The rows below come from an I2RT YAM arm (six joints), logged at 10 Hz.
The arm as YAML. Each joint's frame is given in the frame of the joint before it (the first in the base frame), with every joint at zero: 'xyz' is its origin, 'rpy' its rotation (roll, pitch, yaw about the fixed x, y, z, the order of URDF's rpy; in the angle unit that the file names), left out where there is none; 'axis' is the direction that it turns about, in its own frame. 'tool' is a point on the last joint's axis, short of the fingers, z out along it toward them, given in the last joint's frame.
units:
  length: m
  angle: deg
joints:
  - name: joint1
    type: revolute
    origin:
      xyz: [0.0, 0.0, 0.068]
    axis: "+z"
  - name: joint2
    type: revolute
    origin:
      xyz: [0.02, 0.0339, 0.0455]
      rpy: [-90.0, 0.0, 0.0]
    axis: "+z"
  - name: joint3
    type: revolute
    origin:
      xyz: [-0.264, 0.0, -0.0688]
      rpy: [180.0, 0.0, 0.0]
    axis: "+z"
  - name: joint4
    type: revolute
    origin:
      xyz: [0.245, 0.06, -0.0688]
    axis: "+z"
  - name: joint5
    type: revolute
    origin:
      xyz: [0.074, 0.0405, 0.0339]
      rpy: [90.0, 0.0, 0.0]
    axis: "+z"
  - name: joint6
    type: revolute
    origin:
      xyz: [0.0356, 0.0, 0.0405]
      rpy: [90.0, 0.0, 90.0]
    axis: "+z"
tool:
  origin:
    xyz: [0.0, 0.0, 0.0]
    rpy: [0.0, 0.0, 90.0]
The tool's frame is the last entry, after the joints.
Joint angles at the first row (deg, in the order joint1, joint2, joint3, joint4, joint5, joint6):
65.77 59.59 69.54 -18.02 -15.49 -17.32
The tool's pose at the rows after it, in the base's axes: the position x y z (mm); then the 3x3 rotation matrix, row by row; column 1 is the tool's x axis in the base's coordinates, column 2 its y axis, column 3 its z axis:
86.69, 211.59, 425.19; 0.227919, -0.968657, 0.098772; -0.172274, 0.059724, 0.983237; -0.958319, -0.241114, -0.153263
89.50, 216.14, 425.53; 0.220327, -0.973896, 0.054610; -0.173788, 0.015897, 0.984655; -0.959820, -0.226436, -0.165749
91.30, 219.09, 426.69; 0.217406, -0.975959, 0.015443; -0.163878, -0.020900, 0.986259; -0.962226, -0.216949, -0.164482
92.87, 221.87, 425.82; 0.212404, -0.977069, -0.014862; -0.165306, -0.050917, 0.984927; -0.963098, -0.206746, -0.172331
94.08, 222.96, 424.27; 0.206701, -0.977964, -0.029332; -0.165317, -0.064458, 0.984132; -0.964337, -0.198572, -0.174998
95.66, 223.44, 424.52; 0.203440, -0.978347, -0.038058; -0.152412, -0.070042, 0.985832; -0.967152, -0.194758, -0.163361
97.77, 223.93, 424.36; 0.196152, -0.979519, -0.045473; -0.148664, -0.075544, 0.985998; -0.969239, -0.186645, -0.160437
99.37, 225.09, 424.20; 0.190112, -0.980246, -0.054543; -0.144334, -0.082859, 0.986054; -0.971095, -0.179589, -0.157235
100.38, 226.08, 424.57; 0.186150, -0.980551, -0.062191; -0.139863, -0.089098, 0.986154; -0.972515, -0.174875, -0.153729
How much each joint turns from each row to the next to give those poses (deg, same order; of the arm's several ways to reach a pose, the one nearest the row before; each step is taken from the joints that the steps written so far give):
-0.99 0.98 0.43 -0.73 -3.76 0.09
-0.58 1.41 1.14 -0.71 -3.05 0.00
-0.46 0.92 0.76 0.03 -2.69 0.07
-0.30 0.80 0.46 -0.35 -1.99 -0.07
-0.29 0.28 -0.12 0.12 -1.09 0.15
-0.40 0.14 -0.18 0.98 -0.96 0.42
-0.51 0.27 0.04 0.33 -0.94 0.38
-0.31 0.35 0.08 0.39 -0.83 0.36
-0.18 0.29 0.16 0.30 -0.63 0.27

